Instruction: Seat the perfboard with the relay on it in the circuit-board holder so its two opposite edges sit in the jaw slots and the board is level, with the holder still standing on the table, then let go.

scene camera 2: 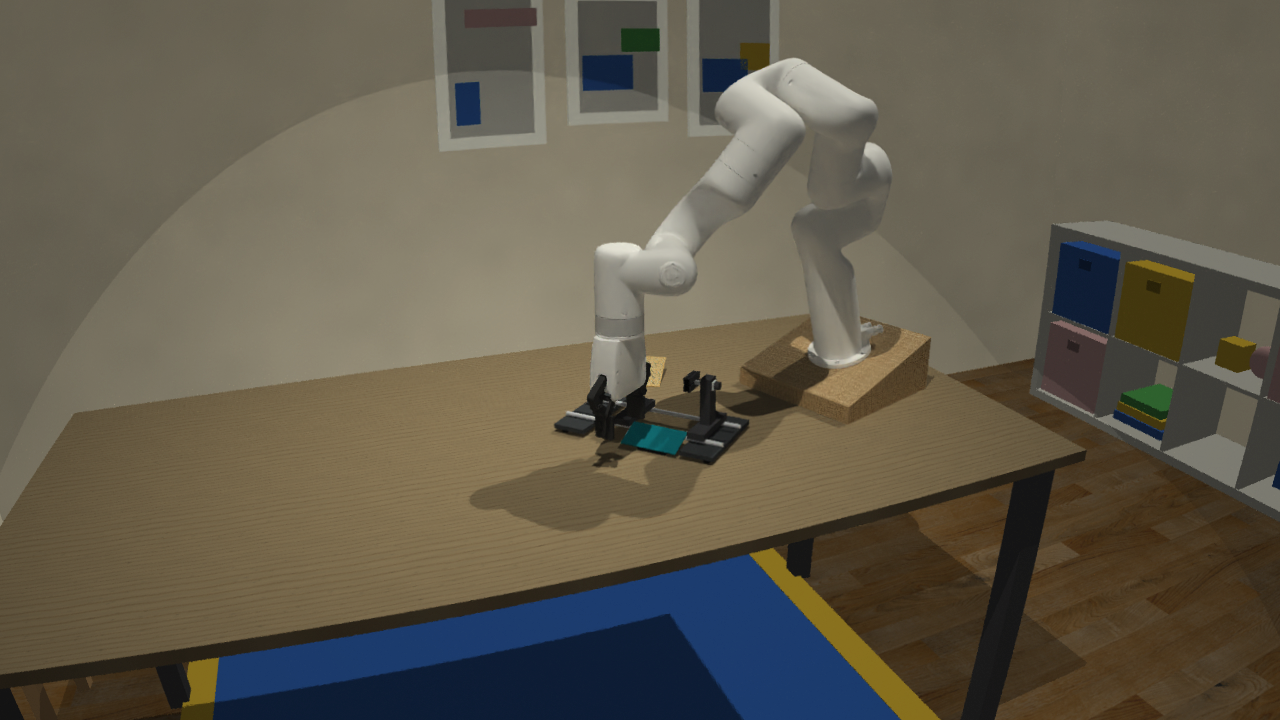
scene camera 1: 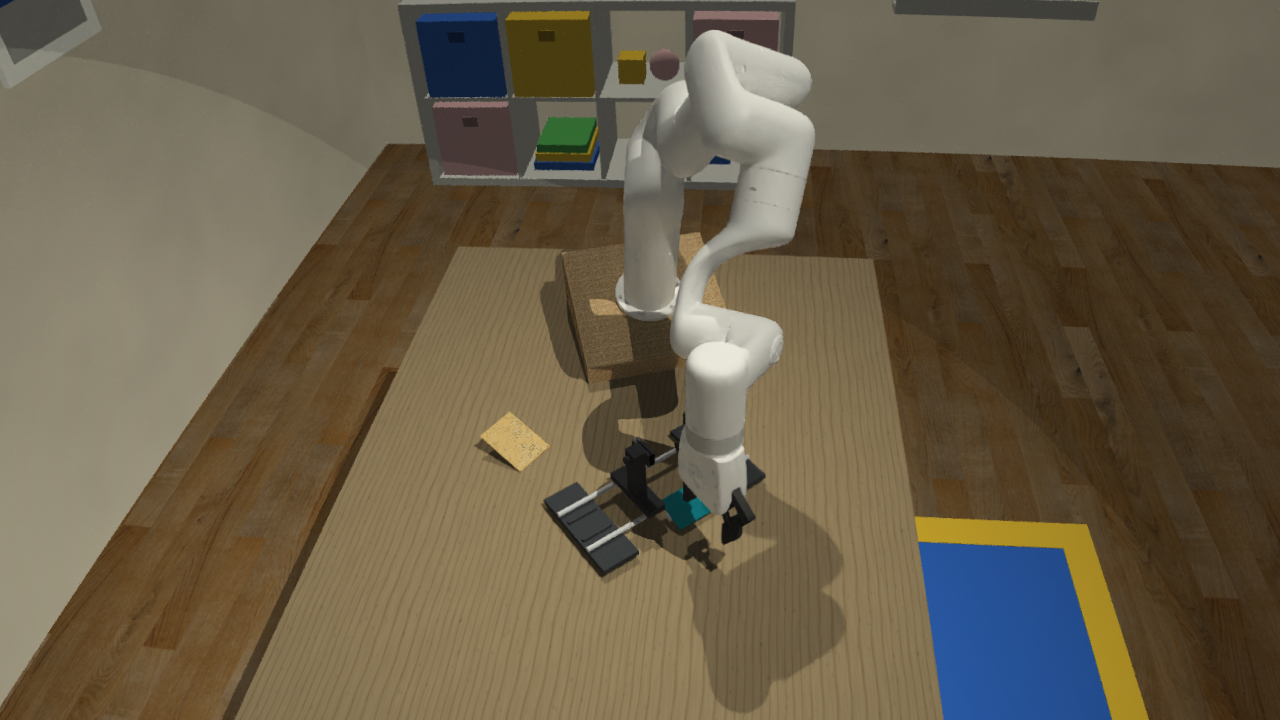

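Where they show: gripper, fingertip midpoint: point(scene camera 2: 620, 427) point(scene camera 1: 711, 517); arm's base, link origin: point(scene camera 2: 839, 351) point(scene camera 1: 649, 294).
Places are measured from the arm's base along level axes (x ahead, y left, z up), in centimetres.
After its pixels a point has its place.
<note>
The circuit-board holder point(scene camera 1: 637, 481) @(y 9.1, x 44.4, z -0.7 cm) point(scene camera 2: 707, 407) @(y 18.8, x 33.0, z -0.4 cm) stands on the table, with black end feet, pale rails and upright jaw posts; the arm partly hides it in scene camera 1. A teal board point(scene camera 1: 685, 511) @(y 16.2, x 44.3, z -5.7 cm) point(scene camera 2: 654, 438) @(y 17.7, x 41.8, z -5.5 cm) lies low at the holder's front side, below the jaw tops, and looks slanted. A tan speckled board point(scene camera 1: 514, 441) @(y -13.9, x 36.1, z -5.6 cm) point(scene camera 2: 657, 370) @(y -13.1, x 33.7, z -5.5 cm) is apart from the holder and looks tilted. No relay can be made out on either board. My gripper point(scene camera 1: 712, 512) @(y 20.8, x 48.1, z -1.4 cm) point(scene camera 2: 624, 418) @(y 20.8, x 48.1, z -1.4 cm) is open and empty, pointing down over the holder, beside the teal board. Its finger nearer the front is low.
The arm's base stands on a brown wooden block point(scene camera 1: 617, 349) @(y -2.7, x 13.1, z -3.0 cm) point(scene camera 2: 845, 394) @(y 13.9, x 5.1, z -3.1 cm) behind the holder on the table point(scene camera 1: 447, 608) @(y -12.6, x 67.2, z -7.3 cm) point(scene camera 2: 313, 501) @(y 24.6, x 97.7, z -7.3 cm). A shelf unit point(scene camera 1: 597, 2) stands on the floor beyond. A blue mat with a yellow border point(scene camera 1: 1002, 531) lies on the floor beside the table.
</note>
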